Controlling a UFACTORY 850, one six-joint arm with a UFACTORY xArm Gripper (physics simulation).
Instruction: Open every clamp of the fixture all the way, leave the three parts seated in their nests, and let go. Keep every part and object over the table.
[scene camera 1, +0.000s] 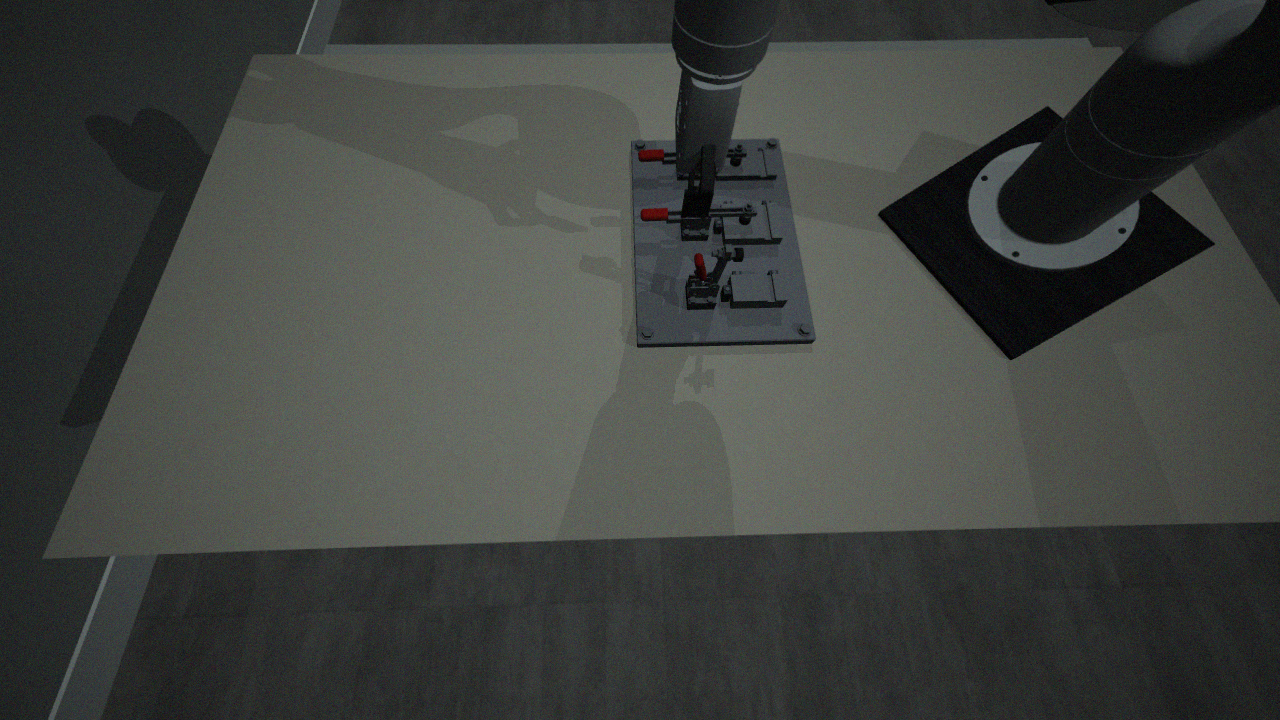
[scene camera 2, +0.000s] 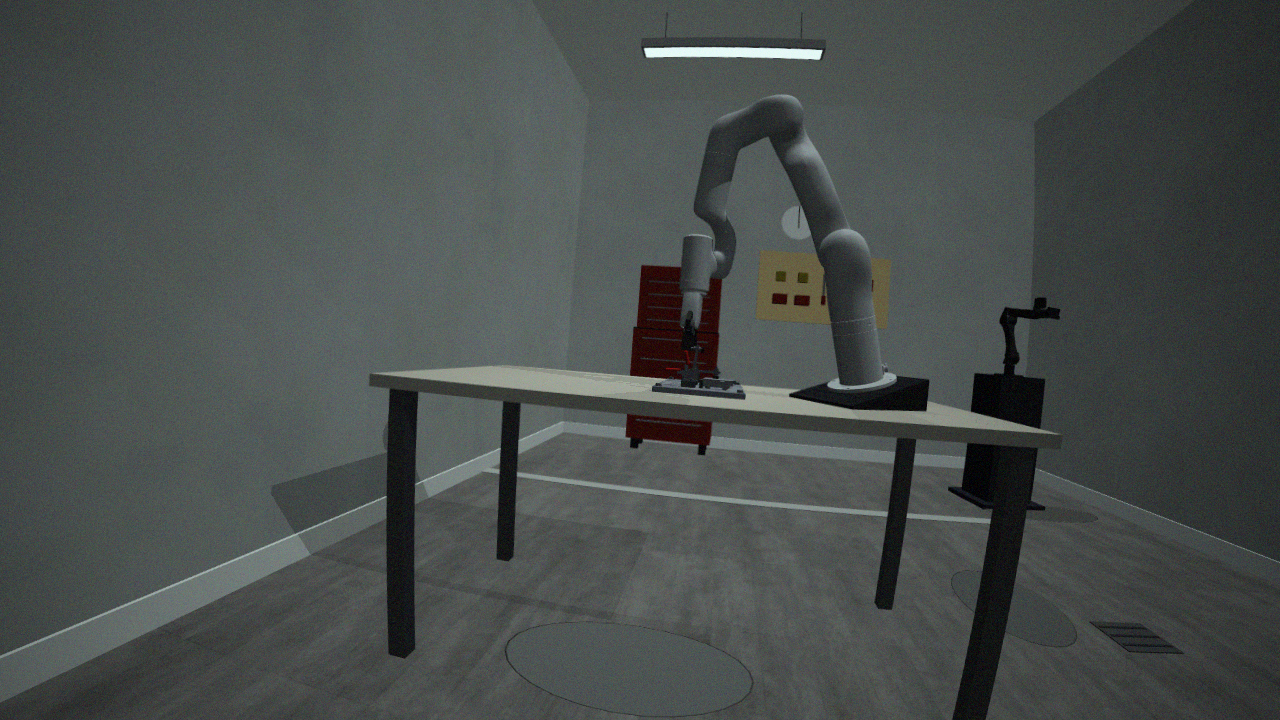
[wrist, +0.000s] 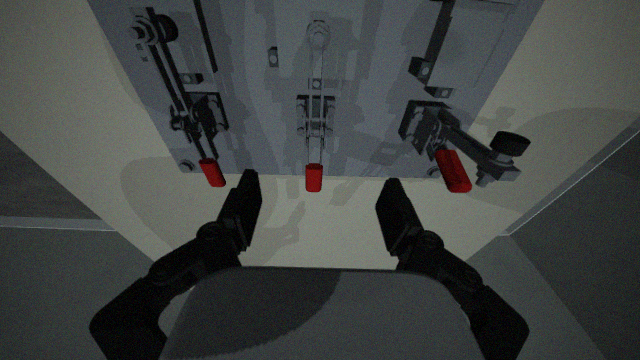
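Note:
The grey fixture plate (scene camera 1: 664, 315) (scene camera 2: 729, 394) (wrist: 250, 125) bears three clamps with red handles. The near clamp's handle (scene camera 1: 699, 265) (wrist: 453, 171) stands up and its arm is raised off the near part (scene camera 1: 753, 288) (wrist: 470, 45); I cannot tell whether it is fully open. The middle clamp's handle (scene camera 1: 654, 214) (wrist: 313, 177) and the far clamp's handle (scene camera 1: 650, 154) (wrist: 212, 172) lie low, with their arms down over the nests. The middle part (scene camera 1: 750, 230) sits in its nest; the far part is partly hidden. My gripper (scene camera 2: 689, 347) (wrist: 321, 188) is open and empty above the middle clamp, its fingers apart on either side in the wrist view.
The pale table (scene camera 1: 402, 402) (scene camera 2: 554, 385) carries the fixture. The robot's black base plate (scene camera 1: 1002, 313) (scene camera 2: 899, 396) stands to the right of it. The arm covers part of the far clamp in scene camera 1. A red tool cabinet (scene camera 2: 657, 349) stands behind the table.

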